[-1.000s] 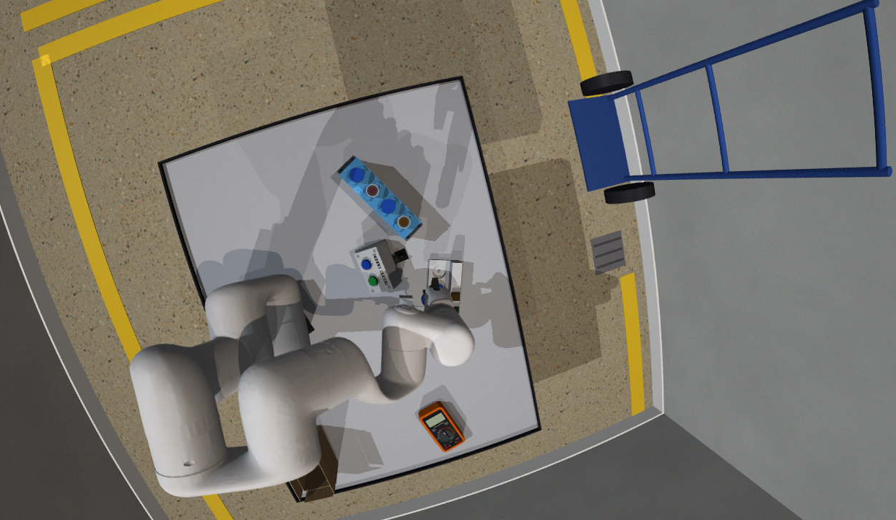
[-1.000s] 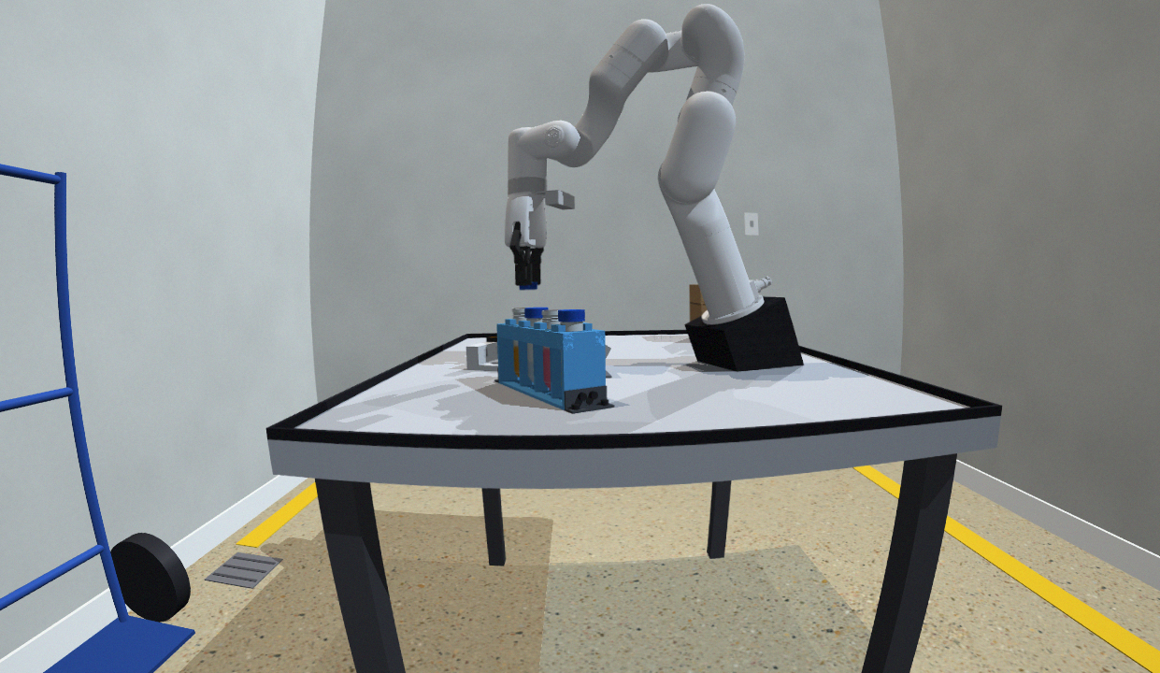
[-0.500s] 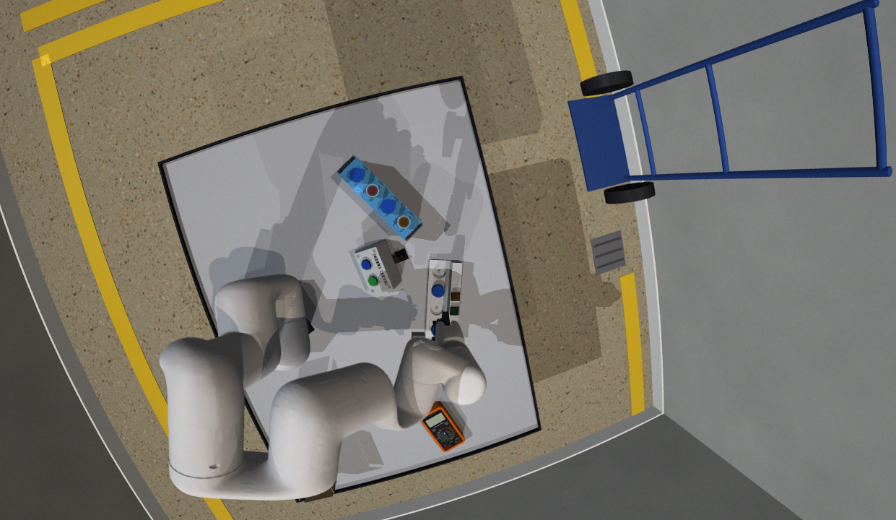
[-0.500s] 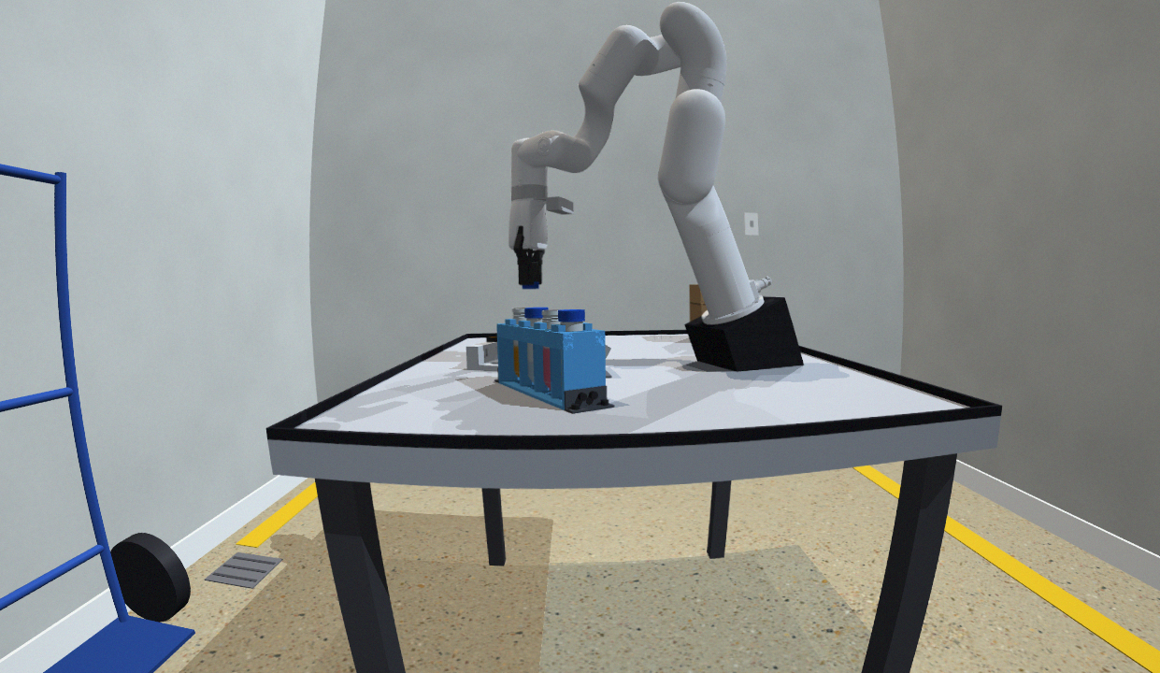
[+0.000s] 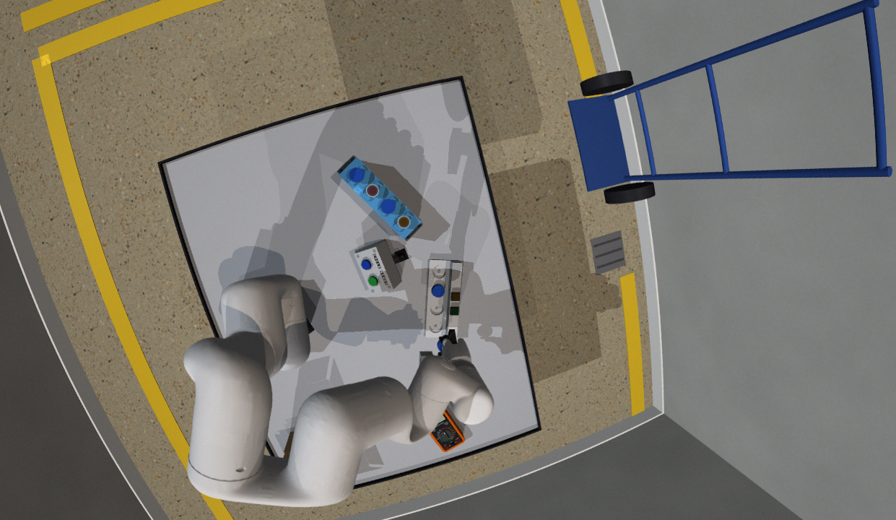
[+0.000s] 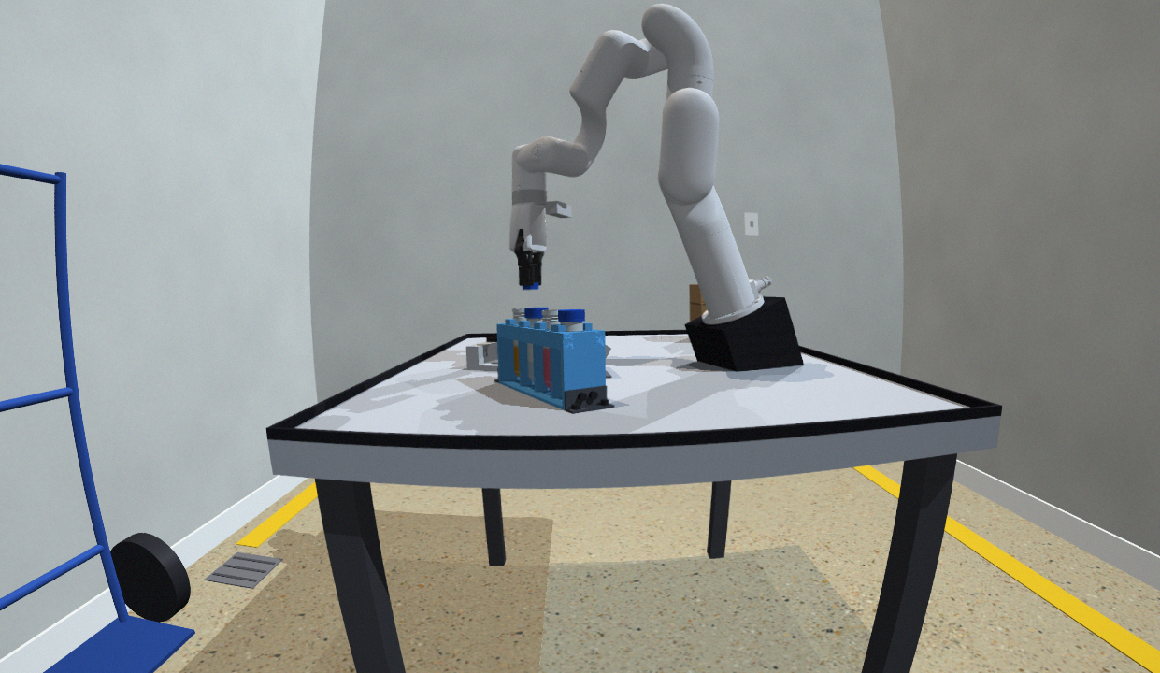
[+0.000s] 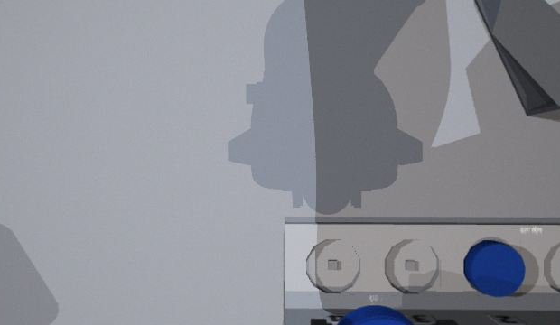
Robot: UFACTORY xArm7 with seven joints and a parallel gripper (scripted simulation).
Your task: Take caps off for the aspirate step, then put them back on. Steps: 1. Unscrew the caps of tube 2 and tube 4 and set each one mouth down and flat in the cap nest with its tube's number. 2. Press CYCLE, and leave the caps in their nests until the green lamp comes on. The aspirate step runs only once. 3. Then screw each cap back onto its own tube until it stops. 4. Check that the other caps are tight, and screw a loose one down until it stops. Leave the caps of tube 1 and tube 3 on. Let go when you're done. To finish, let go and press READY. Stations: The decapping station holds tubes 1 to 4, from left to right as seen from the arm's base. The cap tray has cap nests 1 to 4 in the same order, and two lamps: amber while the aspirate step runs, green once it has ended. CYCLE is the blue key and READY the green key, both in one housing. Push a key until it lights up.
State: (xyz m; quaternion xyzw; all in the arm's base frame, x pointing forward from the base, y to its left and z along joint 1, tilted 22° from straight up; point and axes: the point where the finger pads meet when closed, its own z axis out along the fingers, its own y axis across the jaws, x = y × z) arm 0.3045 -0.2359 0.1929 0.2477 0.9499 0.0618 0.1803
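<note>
The blue cycle key is 250 mm to the left of my hand, 110 mm below it and 80 mm behind it. The rest, counted from my hand: key housing: 220 mm to the left, 120 mm below, 70 mm behind; then threaded tube neck: 310 mm to the left, 60 mm below, 40 mm ahead; then green ready key: 200 mm to the left, 110 mm below, 90 mm behind.
</note>
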